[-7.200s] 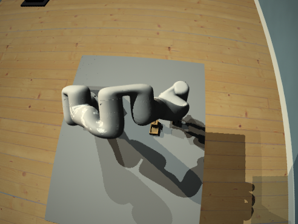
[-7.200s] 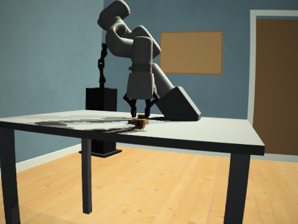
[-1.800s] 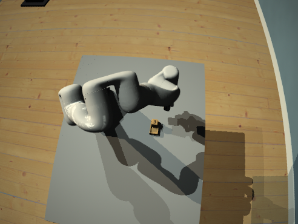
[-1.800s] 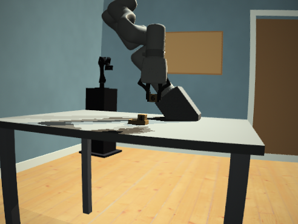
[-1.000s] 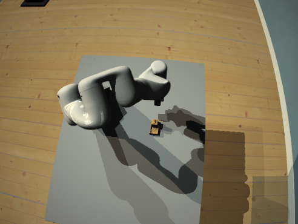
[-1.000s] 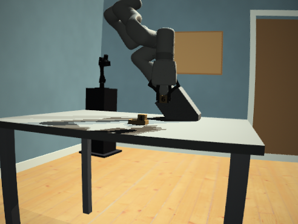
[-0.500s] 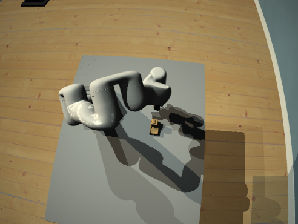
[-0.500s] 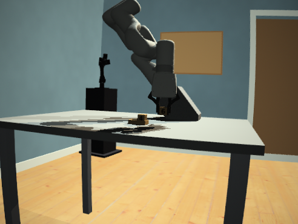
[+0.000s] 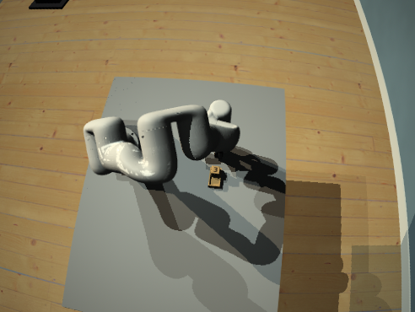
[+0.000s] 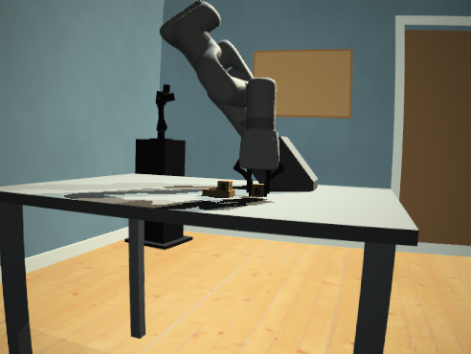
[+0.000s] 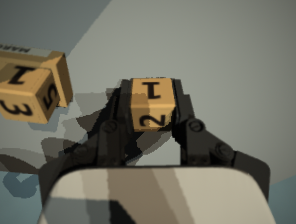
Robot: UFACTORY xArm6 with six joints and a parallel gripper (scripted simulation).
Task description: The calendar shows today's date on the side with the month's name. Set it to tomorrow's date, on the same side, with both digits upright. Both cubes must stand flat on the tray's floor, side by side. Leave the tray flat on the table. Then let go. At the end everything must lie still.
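Right now the wooden number cube is right at my hand. The rest, counted from my hand: wooden calendar tray (110 mm to the right, 20 mm below, 10 mm ahead).
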